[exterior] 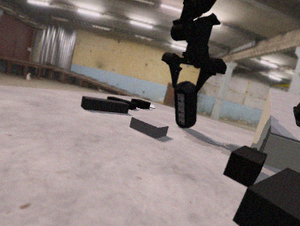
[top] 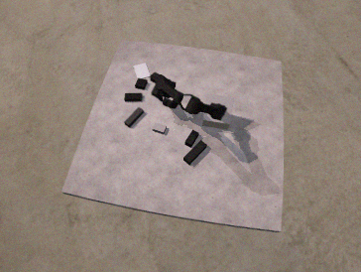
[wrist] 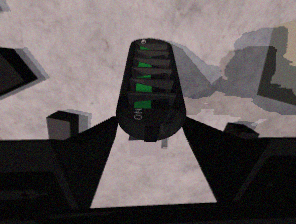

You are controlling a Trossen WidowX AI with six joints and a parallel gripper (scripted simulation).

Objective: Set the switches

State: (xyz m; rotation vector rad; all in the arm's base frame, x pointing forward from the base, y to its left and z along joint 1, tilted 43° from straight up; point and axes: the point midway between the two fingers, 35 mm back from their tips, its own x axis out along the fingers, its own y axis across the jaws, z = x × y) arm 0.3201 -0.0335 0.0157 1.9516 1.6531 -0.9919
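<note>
Now: the grey block 40 mm ahead of my gripper tip, 120 mm to the left of it and 110 mm below it. Also, from my gripper tip: white sheet (250 mm ahead, 340 mm to the right, 120 mm below); then long bar (210 mm ahead, 70 mm to the left, 100 mm below).
</note>
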